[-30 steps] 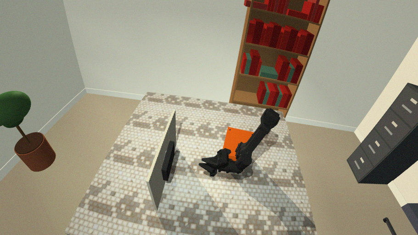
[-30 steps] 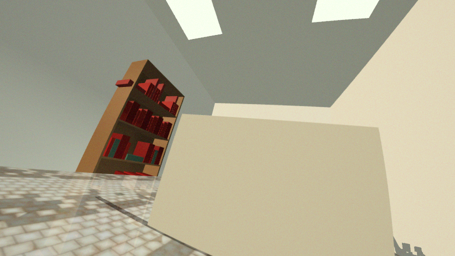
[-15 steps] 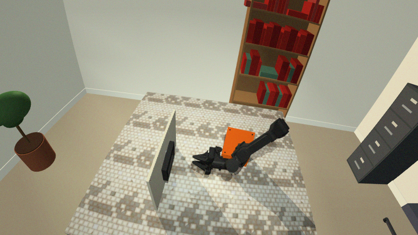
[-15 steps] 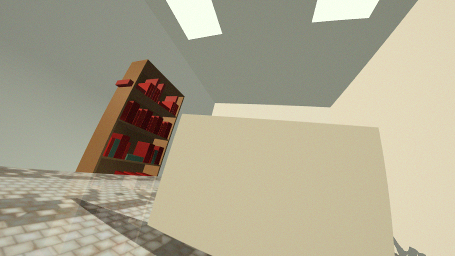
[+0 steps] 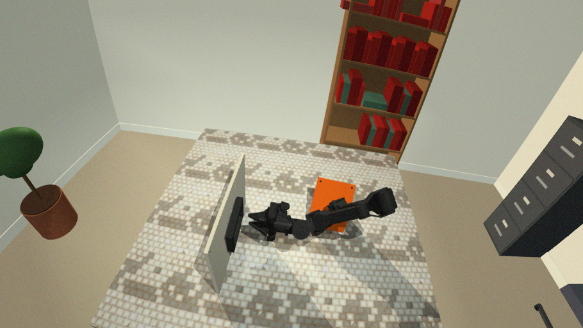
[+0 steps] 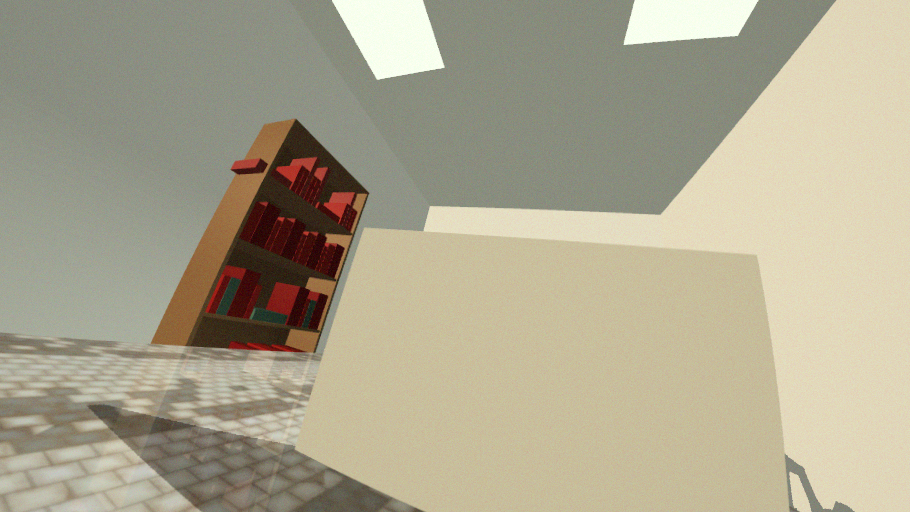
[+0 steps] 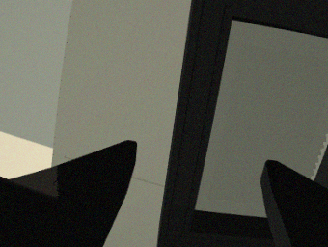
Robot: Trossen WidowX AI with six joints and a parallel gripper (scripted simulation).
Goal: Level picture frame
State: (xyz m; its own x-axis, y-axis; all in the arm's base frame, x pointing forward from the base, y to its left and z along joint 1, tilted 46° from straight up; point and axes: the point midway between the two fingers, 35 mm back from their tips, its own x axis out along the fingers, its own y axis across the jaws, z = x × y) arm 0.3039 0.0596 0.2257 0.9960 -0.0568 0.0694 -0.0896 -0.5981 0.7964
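My gripper tip is now 6 cm short of the black picture frame and 5 cm above it. Also, from my gripper tip: wall panel 7 cm ahead, 1 cm to the right, 6 cm below.
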